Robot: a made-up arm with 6 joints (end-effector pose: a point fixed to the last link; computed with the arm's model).
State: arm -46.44 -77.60 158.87 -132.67 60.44 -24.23
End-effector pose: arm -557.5 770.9 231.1 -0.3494 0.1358 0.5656 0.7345
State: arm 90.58 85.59 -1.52 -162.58 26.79 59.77
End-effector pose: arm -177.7 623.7 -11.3 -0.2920 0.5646 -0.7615 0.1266
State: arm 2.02 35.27 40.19 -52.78 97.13 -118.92
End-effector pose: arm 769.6 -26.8 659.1 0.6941 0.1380 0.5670 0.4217
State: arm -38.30 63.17 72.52 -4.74 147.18 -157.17
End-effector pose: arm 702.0 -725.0 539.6 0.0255 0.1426 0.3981 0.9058
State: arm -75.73 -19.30 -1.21 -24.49 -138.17 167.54
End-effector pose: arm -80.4 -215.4 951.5 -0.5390 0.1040 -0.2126 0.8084
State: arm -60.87 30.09 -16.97 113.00 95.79 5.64
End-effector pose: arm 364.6 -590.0 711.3 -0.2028 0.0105 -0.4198 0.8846
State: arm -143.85 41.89 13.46 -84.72 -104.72 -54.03
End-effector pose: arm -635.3 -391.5 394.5 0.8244 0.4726 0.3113 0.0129
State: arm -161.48 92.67 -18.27 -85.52 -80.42 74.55
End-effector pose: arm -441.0 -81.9 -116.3 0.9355 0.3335 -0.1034 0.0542
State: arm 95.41 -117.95 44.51 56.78 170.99 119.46
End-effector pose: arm 165.0 -944.9 -30.5 -0.2487 -0.2238 0.0363 0.9417
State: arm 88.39 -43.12 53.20 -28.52 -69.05 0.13
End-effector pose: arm 139.2 -423.0 1112.8 0.0115 0.3240 0.2453 0.9136
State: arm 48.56 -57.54 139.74 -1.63 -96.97 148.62
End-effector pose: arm -530.9 -750.8 486.3 0.2822 -0.5514 -0.7814 0.0760
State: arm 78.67 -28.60 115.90 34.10 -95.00 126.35
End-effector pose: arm -79.6 -654.7 997.4 0.0418 -0.4330 -0.6410 0.6324
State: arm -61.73 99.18 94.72 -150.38 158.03 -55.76
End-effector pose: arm 638.2 -854.6 -8.8 -0.4727 0.7669 0.0862 0.4254
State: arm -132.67 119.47 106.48 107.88 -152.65 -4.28
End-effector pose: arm -681.4 -800.4 -56.3 0.0540 -0.2919 -0.2938 0.9086
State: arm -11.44 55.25 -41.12 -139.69 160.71 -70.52
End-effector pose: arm 441.1 63.2 260.0 0.4056 -0.4966 -0.7474 0.1741
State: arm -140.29 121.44 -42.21 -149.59 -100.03 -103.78
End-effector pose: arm -123.4 -247.3 -103.3 -0.0599 -0.5197 0.8443 0.1156
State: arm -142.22 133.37 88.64 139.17 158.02 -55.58
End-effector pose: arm -620.1 -630.3 -430.3 0.3381 0.3924 -0.3952 0.7587
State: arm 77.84 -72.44 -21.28 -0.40 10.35 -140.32
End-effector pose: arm 15.1 -443.3 678.9 0.0037 0.8013 0.5884 0.1085
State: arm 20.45 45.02 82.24 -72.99 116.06 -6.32
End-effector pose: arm 825.8 317.5 741.6 0.9968 0.0098 -0.0366 0.0706
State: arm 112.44 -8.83 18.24 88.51 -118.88 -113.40
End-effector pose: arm -140.3 161.8 1200.6 0.3335 0.6278 -0.5618 0.4232
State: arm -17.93 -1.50 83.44 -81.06 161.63 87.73
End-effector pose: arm 206.8 -25.2 1263.3 -0.8111 -0.1327 0.1658 0.5450
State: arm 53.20 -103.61 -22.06 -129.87 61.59 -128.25
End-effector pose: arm -411.0 -311.1 380.3 -0.0140 -0.1759 -0.7557 0.6307
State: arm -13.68 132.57 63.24 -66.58 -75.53 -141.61
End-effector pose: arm 464.6 -206.5 -603.1 -0.2643 -0.1908 -0.0496 0.9441
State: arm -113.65 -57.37 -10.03 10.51 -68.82 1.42
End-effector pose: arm -21.4 384.0 931.3 -0.3213 -0.2114 0.8442 0.3733
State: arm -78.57 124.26 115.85 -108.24 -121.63 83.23
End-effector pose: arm 216.2 -938.5 -386.7 0.1775 0.3302 -0.3606 0.8541
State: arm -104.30 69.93 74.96 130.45 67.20 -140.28
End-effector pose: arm -183.8 -978.1 588.2 0.3340 0.5396 -0.7645 0.1132
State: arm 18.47 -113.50 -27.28 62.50 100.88 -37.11
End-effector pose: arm -666.6 -321.2 300.1 0.2607 -0.7226 0.1776 0.6151
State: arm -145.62 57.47 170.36 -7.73 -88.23 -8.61
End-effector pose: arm -507.3 -121.3 935.8 -0.3221 0.2103 0.8592 0.3374
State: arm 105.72 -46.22 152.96 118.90 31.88 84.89
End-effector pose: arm 56.5 -695.6 544.7 -0.1022 -0.1217 0.9695 0.1866
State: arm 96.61 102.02 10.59 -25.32 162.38 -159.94
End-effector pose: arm 11.6 609.5 -292.9 -0.0420 0.7418 0.6690 0.0198
